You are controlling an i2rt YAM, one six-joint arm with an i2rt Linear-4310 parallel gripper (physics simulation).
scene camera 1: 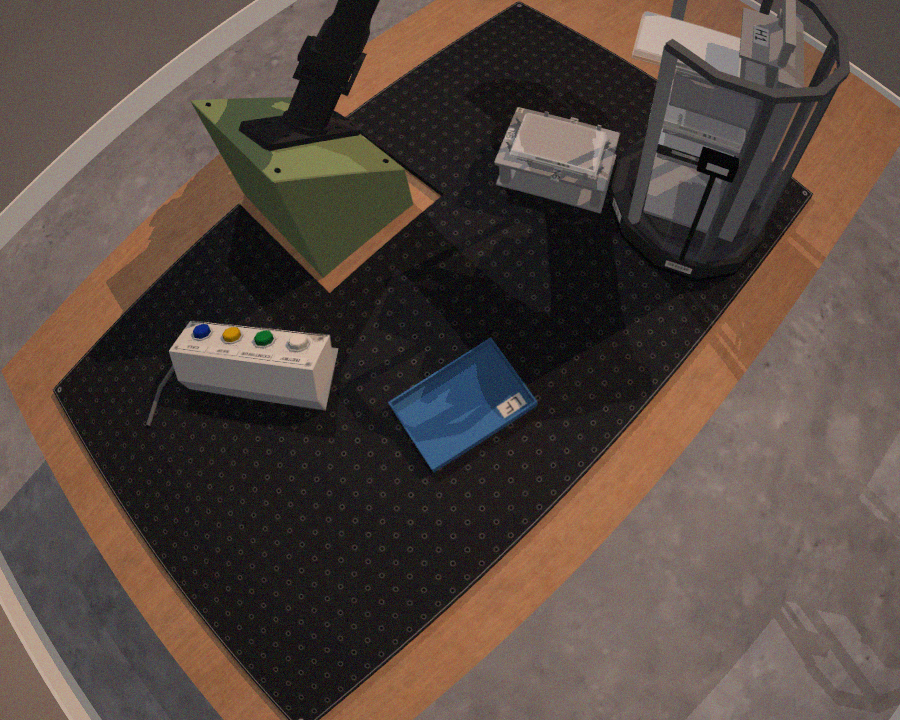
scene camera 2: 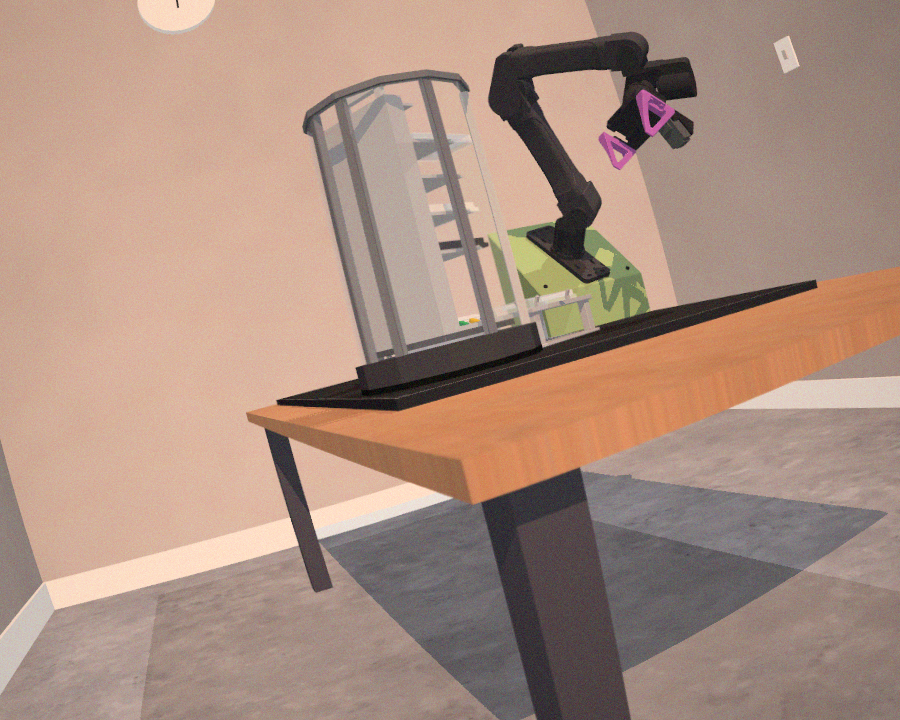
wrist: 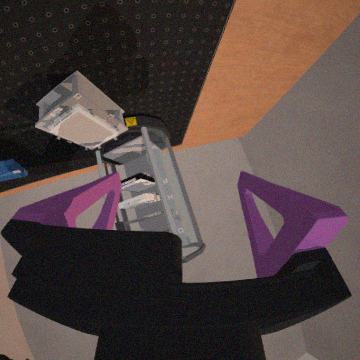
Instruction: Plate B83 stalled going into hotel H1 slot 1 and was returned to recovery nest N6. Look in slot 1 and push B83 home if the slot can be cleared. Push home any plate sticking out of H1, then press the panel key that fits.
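Frame: origin at the arm's base, x right, y back, z down, level; centimetres.
Where they show: gripper, fingertip midpoint: (scene camera 2: pixel 632 151) (wrist: pixel 179 177); arm's base, origin of the base link: (scene camera 1: pixel 301 131) (scene camera 2: pixel 567 255).
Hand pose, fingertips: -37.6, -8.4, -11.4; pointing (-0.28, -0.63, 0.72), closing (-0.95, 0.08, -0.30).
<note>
Things, the pixels of their top centre, and the offset from my fingertips, as dx, dy, dz. "spot": a spot on its surface instead. Level surfaces: height alone.
- Hotel H1, middle of its top: (scene camera 1: pixel 754 8) (scene camera 2: pixel 381 93) (wrist: pixel 165 265) +5.6, -37.7, -14.8
- black plate-like piece, middle of its top: (scene camera 1: pixel 694 133) (wrist: pixel 139 185) +6.2, -35.2, +9.2
- white plate, middle of its top: (scene camera 1: pixel 701 109) (wrist: pixel 143 203) +6.3, -35.3, +3.9
- pale plate, middle of its top: (scene camera 1: pixel 559 140) (scene camera 2: pixel 531 298) (wrist: pixel 85 132) +13.0, -17.9, +19.1
- clear-walled nest, surface spot: (scene camera 1: pixel 551 184) spot: +16.3, -19.1, +26.0
- white panel, middle of its top: (scene camera 1: pixel 238 347) (scene camera 2: pixel 458 317) +64.8, -5.8, +18.1
- blue tray, middle of its top: (scene camera 1: pixel 462 402) +50.6, -30.9, +24.7
- black mat, its level: dz +26.4
- thin stalk, surface spot: (scene camera 1: pixel 718 163) spot: +17.4, -42.1, -1.1
Hotel H1 (scene camera 1: pixel 651 135) (scene camera 2: pixel 371 225) (wrist: pixel 172 202) is a tall grey-framed cabinet with clear sides and stacked shelves. In the wrist view a black plate-like piece (wrist: pixel 140 177) shows above a white plate (wrist: pixel 140 201) inside it. I cannot tell which level is slot 1, what lies in it, or whether a plate sticks out. A pale plate (scene camera 1: pixel 559 142) (wrist: pixel 80 127) lies on the clear-walled nest (scene camera 1: pixel 551 184) (wrist: pixel 95 97); its label is unreadable. The white panel (scene camera 1: pixel 247 381) has blue, yellow, green and white keys. My gripper (scene camera 2: pixel 636 133) (wrist: pixel 179 177) is open and empty, high above the table, apart from H1.
A blue tray (scene camera 1: pixel 450 409) (wrist: pixel 10 170) lies on the black mat (scene camera 1: pixel 315 525) between the panel and the mat's edge. A black square on a thin stalk (scene camera 1: pixel 718 163) stands at H1's front. The green arm base (scene camera 1: pixel 360 217) stands between the panel and the nest.
</note>
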